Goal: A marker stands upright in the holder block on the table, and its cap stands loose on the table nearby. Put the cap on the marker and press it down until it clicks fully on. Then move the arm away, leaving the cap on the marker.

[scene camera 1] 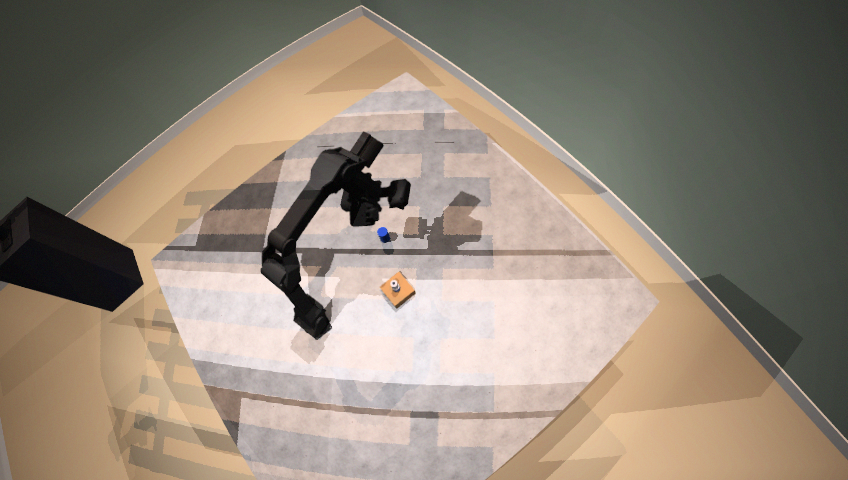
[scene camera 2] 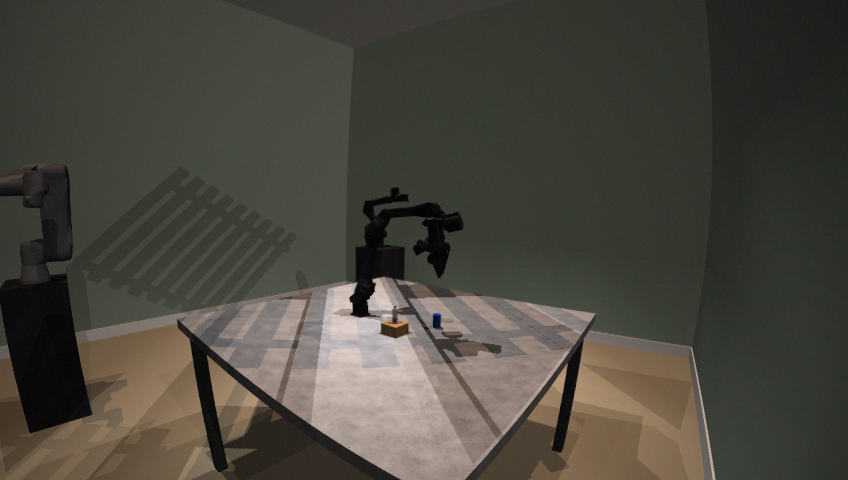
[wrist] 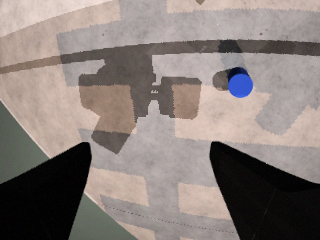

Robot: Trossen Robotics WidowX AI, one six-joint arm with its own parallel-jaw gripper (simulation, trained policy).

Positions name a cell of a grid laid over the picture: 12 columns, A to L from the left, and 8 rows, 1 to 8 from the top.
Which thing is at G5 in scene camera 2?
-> The gripper.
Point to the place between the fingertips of the gripper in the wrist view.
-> At F6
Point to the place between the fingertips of the gripper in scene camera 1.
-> F4
